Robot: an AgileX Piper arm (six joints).
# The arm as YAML. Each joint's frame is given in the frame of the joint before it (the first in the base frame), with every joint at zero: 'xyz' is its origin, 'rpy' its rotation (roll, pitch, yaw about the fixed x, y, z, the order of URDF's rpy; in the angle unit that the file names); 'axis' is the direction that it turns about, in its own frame. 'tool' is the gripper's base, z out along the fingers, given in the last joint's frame.
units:
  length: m
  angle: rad
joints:
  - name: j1
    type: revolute
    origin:
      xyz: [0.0, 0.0, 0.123]
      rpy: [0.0, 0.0, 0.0]
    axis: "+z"
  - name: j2
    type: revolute
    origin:
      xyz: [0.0, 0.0, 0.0]
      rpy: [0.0, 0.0, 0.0]
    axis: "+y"
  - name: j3
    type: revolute
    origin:
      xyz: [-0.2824, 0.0, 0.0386]
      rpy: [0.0, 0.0, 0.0]
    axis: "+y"
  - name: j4
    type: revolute
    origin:
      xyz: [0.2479, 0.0, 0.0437]
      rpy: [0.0, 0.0, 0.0]
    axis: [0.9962, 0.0, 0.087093]
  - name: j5
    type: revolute
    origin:
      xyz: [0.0, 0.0, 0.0]
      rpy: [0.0, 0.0, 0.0]
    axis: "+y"
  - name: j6
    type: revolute
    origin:
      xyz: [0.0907, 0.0, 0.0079]
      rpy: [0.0, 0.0, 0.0]
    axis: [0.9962, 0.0, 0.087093]
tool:
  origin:
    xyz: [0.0, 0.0, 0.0]
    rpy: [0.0, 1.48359, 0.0]
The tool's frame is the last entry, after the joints.
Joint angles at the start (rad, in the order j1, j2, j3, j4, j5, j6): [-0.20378, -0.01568, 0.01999, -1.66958, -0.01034, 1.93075]
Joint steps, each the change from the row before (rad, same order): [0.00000, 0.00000, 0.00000, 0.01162, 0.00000, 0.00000]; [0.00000, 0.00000, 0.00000, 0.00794, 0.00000, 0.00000]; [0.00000, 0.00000, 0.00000, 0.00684, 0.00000, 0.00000]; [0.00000, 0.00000, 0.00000, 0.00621, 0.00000, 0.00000]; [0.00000, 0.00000, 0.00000, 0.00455, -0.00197, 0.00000]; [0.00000, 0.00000, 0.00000, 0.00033, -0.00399, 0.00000]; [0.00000, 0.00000, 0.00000, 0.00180, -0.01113, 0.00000]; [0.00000, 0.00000, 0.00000, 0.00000, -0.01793, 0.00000]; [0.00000, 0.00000, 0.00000, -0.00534, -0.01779, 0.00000]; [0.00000, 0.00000, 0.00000, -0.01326, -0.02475, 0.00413]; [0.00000, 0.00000, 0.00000, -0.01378, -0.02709, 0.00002]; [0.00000, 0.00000, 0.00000, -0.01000, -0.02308, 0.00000]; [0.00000, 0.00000, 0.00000, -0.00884, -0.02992, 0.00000]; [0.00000, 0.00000, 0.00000, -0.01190, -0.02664, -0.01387]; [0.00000, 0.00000, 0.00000, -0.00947, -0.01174, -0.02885]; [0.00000, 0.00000, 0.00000, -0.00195, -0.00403, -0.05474]
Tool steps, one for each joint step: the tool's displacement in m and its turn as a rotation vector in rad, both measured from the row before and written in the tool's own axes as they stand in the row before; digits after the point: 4 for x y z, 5 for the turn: [0.0000, 0.0000, 0.0000, -0.00004, -0.00011, 0.01162]; [0.0000, 0.0000, 0.0000, -0.00003, -0.00008, 0.00794]; [0.0000, 0.0000, 0.0000, -0.00002, -0.00007, 0.00684]; [0.0000, 0.0000, 0.0000, -0.00002, -0.00006, 0.00621]; [0.0001, 0.0002, 0.0000, -0.00186, 0.00065, 0.00455]; [0.0001, 0.0003, 0.0000, -0.00374, 0.00140, 0.00033]; [0.0004, 0.0009, 0.0000, -0.01043, 0.00388, 0.00180]; [0.0006, 0.0015, 0.0000, -0.01678, 0.00632, 0.00000]; [0.0006, 0.0015, 0.0000, -0.01655, 0.00654, -0.00533]; [0.0009, 0.0021, 0.0000, -0.02279, 0.00970, -0.00909]; [0.0010, 0.0023, 0.0000, -0.02482, 0.01095, -0.01369]; [0.0009, 0.0019, 0.0000, -0.02112, 0.00940, -0.00992]; [0.0011, 0.0025, 0.0000, -0.02748, 0.01191, -0.00874]; [0.0011, 0.0022, 0.0000, -0.02421, 0.01132, -0.02557]; [0.0005, 0.0009, 0.0000, -0.01046, 0.00565, -0.03813]; [0.0002, 0.0003, 0.0000, -0.00374, 0.00155, -0.05665]
